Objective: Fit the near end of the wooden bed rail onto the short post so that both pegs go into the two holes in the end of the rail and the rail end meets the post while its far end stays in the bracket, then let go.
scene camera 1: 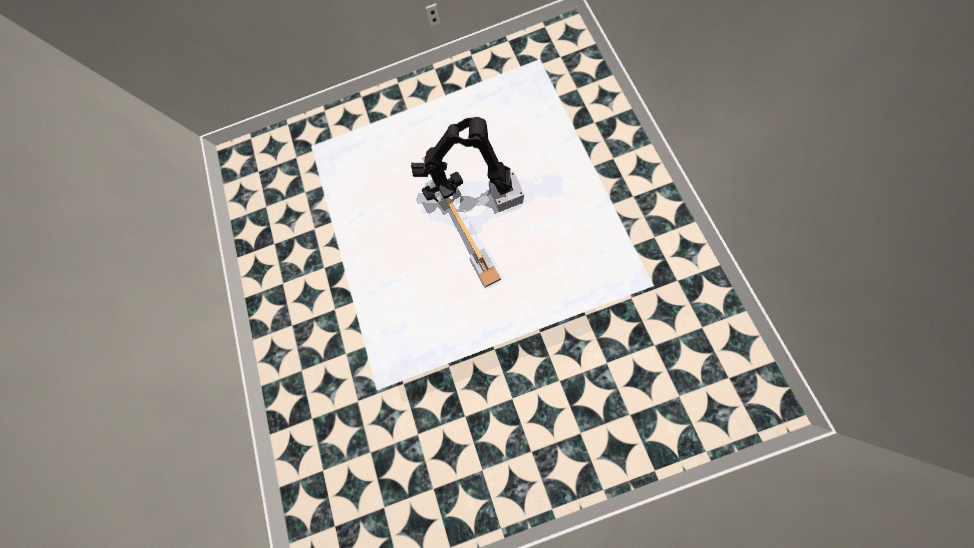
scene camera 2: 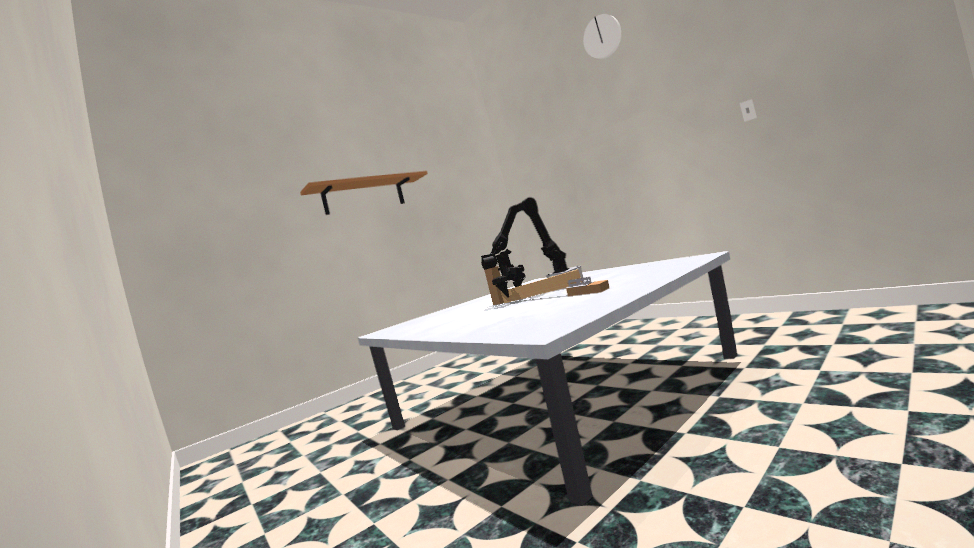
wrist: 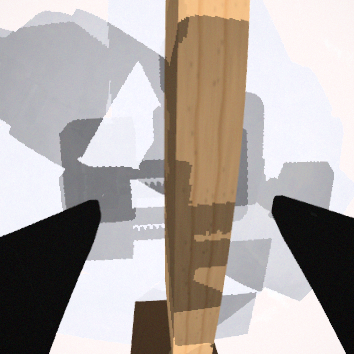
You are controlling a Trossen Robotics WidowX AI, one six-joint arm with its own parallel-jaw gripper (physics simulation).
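Pixels of known places: gripper, between the fingertips: (scene camera 2: 514,295) (wrist: 187,206); arm's base, origin of its link: (scene camera 1: 504,186) (scene camera 2: 561,271).
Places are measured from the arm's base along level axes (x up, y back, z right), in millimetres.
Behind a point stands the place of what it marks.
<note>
The wooden rail (scene camera 1: 464,227) @[y -235, x 5, z -122 mm] (scene camera 2: 544,283) @[y -248, x -14, z -114 mm] (wrist: 210,115) @[y -263, x -10, z 39 mm] runs from the short post to the grey bracket (scene camera 1: 482,262) @[y -210, x -28, z -289 mm] (scene camera 2: 582,277) @[y -202, x -16, z -293 mm], where its far end sits. The brown post (scene camera 2: 491,284) @[y -304, x 22, z 186 mm] (wrist: 149,327) @[y -262, x -56, z 165 mm] stands upright at the near end; in the wrist view part of it shows at the bottom, left of the rail. My gripper (scene camera 1: 444,193) @[y -270, x -52, z 78 mm] (scene camera 2: 509,282) @[y -270, x -52, z 78 mm] (wrist: 187,206) @[y -270, x -52, z 78 mm] is open, one finger on each side of the rail near the post, touching neither side in the wrist view. The pegs and holes do not show, and I cannot tell whether rail end and post meet.
An orange-brown block (scene camera 1: 490,276) @[y -200, x -44, z -363 mm] (scene camera 2: 587,288) @[y -243, x -57, z -340 mm] lies by the bracket on the white table (scene camera 1: 401,327) @[y -660, x -80, z -439 mm] (scene camera 2: 469,333) @[y -756, x -80, z -213 mm]. The arm's grey base (scene camera 1: 508,199) @[y -5, x 1, z -66 mm] stands to one side of the rail. A wooden wall shelf (scene camera 2: 364,183) hangs apart from the table.
</note>
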